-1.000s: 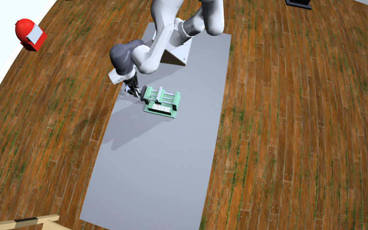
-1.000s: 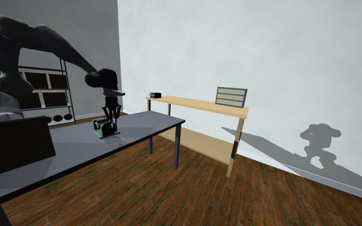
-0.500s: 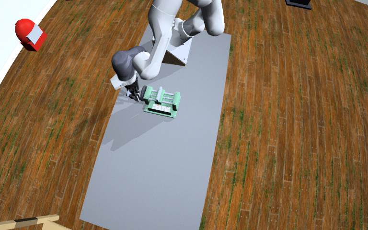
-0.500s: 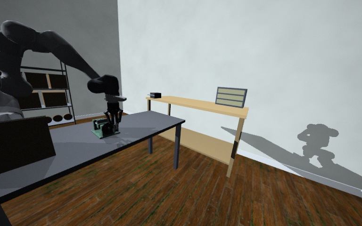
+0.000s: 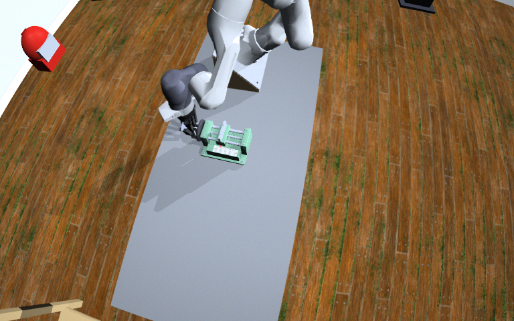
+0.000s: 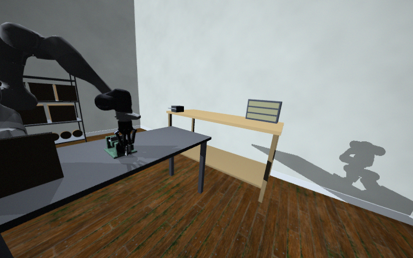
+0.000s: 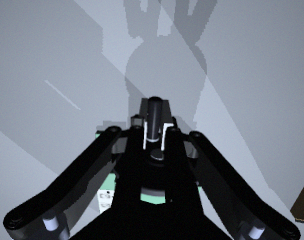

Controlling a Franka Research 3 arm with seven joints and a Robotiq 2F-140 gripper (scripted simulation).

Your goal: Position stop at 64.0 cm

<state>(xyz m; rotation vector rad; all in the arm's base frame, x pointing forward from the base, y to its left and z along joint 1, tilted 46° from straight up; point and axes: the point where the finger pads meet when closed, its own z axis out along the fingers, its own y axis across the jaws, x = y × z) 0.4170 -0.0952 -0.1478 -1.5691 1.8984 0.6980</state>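
Right now the dark handwheel is 2 cm to the left of my hand and 1 cm below it. Also, from my hand: stop carriage (13 cm to the left, 3 cm above, 2 cm ahead).
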